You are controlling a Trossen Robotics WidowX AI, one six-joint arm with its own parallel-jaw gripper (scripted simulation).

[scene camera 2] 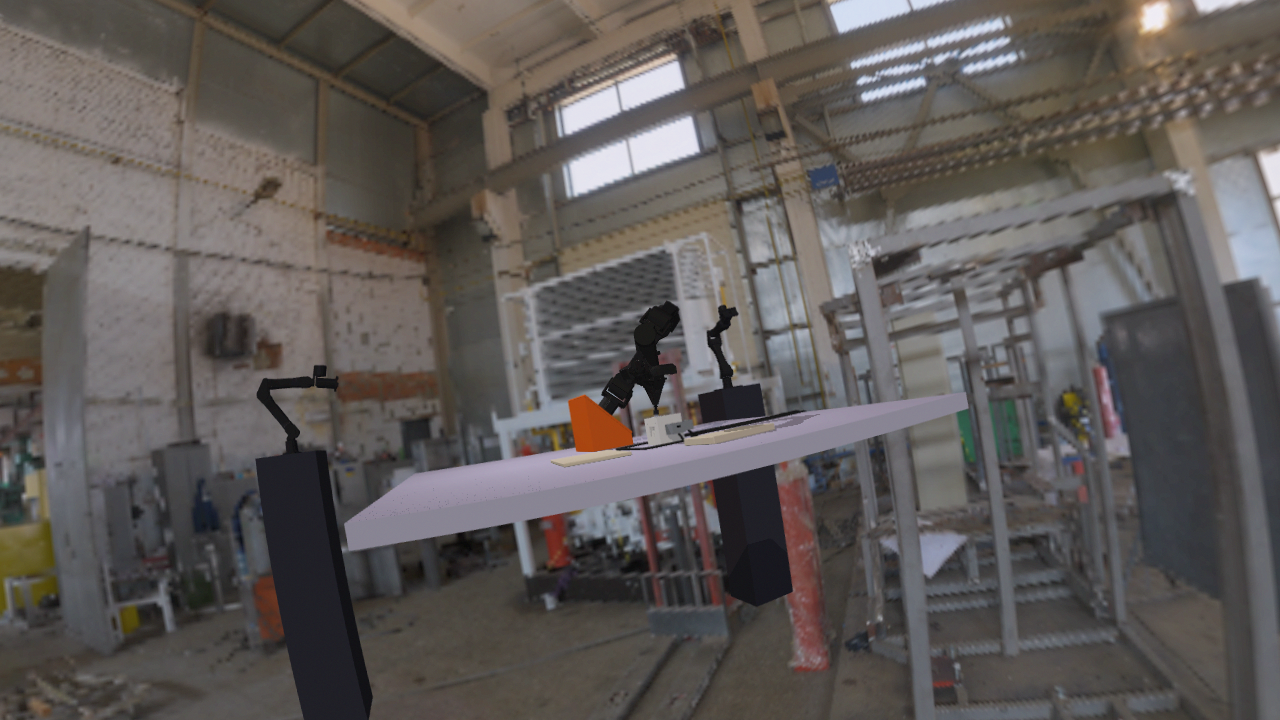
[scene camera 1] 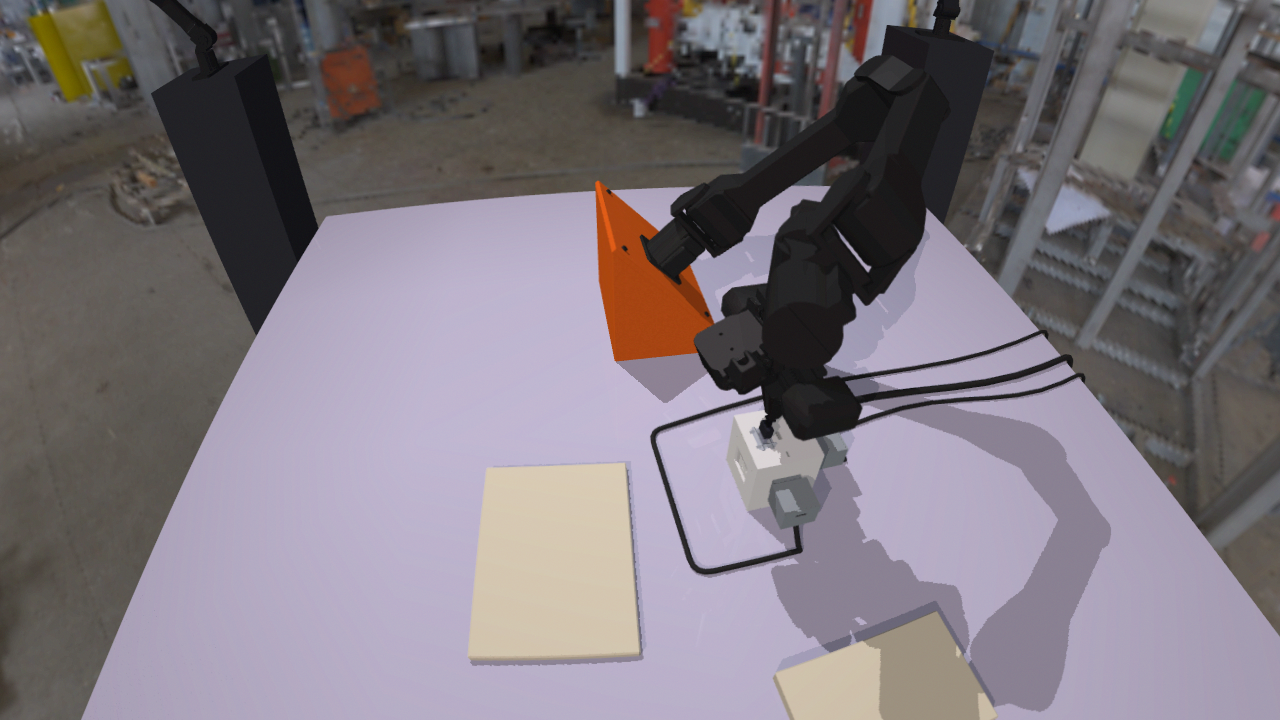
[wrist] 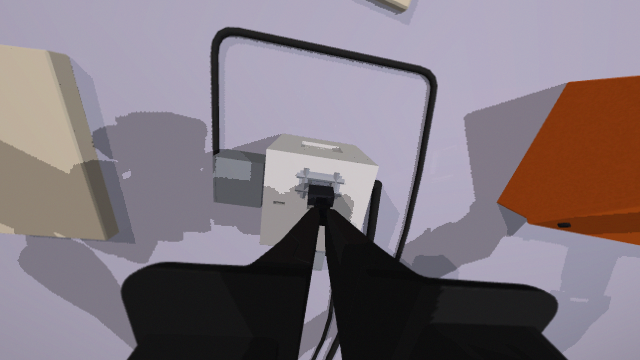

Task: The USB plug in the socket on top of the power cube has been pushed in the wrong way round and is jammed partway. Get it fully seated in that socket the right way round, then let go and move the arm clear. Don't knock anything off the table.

Path:
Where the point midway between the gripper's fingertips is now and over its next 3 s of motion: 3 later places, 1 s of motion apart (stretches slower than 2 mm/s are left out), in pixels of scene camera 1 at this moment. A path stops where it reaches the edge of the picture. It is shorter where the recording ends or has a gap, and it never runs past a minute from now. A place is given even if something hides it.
My gripper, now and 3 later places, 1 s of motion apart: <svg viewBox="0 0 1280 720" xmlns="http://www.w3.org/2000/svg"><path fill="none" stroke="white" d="M771 415L775 402L776 397L774 401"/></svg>

